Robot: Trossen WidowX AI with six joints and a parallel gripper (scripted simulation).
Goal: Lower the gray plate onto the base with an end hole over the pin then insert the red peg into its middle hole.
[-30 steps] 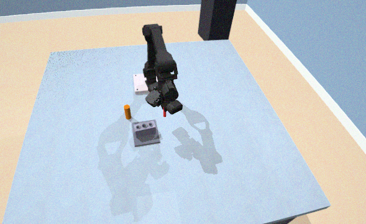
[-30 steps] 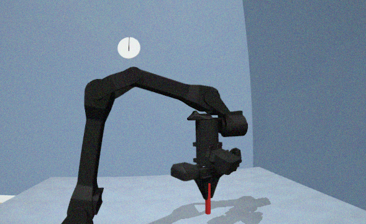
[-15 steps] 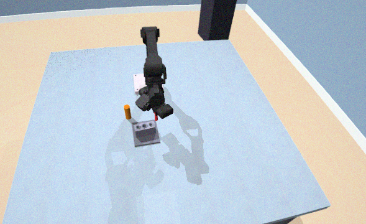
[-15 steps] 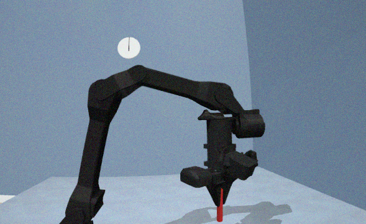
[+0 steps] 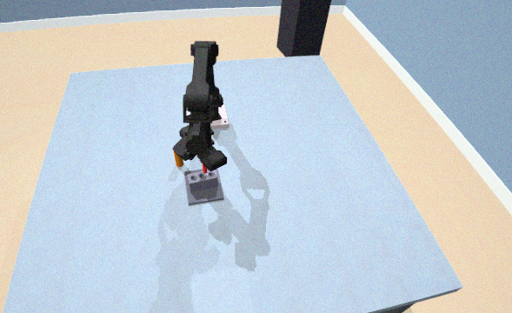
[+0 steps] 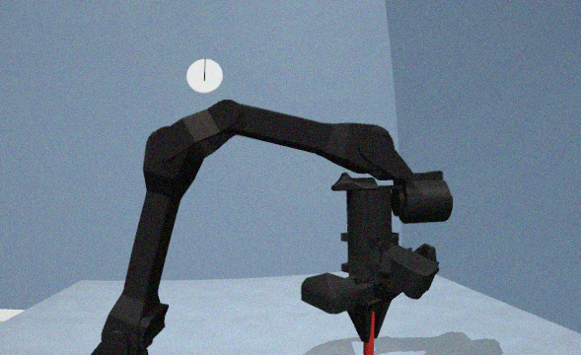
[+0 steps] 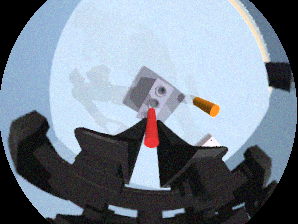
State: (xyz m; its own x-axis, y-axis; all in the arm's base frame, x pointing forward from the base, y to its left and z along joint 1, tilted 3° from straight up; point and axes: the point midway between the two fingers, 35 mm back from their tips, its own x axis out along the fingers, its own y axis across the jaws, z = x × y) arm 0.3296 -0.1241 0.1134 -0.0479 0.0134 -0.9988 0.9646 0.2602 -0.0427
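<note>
The plate lies 70 mm below my gripper tip and 10 mm to the right of it. From my gripper tip the other things lie so: gray square base 110 mm below, 10 mm to the left.
</note>
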